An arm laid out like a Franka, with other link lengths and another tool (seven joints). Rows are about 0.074 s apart.
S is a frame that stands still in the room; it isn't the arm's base.
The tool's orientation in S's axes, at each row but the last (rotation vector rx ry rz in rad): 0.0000, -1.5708, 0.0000; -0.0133, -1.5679, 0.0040; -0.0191, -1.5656, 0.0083; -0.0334, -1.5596, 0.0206; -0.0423, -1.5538, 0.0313; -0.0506, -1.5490, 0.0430; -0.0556, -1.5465, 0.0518; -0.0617, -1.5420, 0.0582; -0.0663, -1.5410, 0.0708; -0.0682, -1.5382, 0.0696; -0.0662, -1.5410, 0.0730; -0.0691, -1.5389, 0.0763
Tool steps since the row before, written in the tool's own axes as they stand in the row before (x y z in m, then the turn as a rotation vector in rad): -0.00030, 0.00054, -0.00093, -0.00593, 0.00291, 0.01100; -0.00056, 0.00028, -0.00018, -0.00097, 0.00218, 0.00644; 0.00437, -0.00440, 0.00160, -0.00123, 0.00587, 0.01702; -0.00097, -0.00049, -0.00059, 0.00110, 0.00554, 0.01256; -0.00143, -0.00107, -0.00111, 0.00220, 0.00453, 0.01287; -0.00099, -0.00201, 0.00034, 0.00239, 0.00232, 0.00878; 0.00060, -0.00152, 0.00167, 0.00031, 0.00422, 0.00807; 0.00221, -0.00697, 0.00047, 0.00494, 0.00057, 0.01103; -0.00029, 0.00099, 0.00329, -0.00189, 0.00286, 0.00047; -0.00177, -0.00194, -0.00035, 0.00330, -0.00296, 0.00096; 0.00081, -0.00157, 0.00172, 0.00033, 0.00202, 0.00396; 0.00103, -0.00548, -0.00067, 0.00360, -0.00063, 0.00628
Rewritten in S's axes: 0.00093, 0.00054, -0.00030, -0.01100, 0.00291, -0.00593; 0.00018, 0.00027, -0.00056, -0.00643, 0.00221, -0.00098; -0.00161, -0.00431, 0.00445, -0.01699, 0.00597, -0.00125; 0.00058, -0.00053, -0.00096, -0.01250, 0.00568, 0.00104; 0.00108, -0.00114, -0.00140, -0.01280, 0.00472, 0.00220; -0.00037, -0.00206, -0.00086, -0.00872, 0.00251, 0.00243; -0.00166, -0.00147, 0.00074, -0.00805, 0.00426, 0.00021; -0.00042, -0.00678, 0.00275, -0.01089, 0.00098, 0.00519; -0.00330, 0.00096, -0.00028, -0.00054, 0.00268, -0.00212; 0.00030, -0.00209, -0.00160, -0.00085, -0.00266, 0.00358; -0.00169, -0.00150, 0.00100, -0.00396, 0.00203, 0.00026; 0.00073, -0.00536, 0.00151, -0.00616, -0.00031, 0.00383
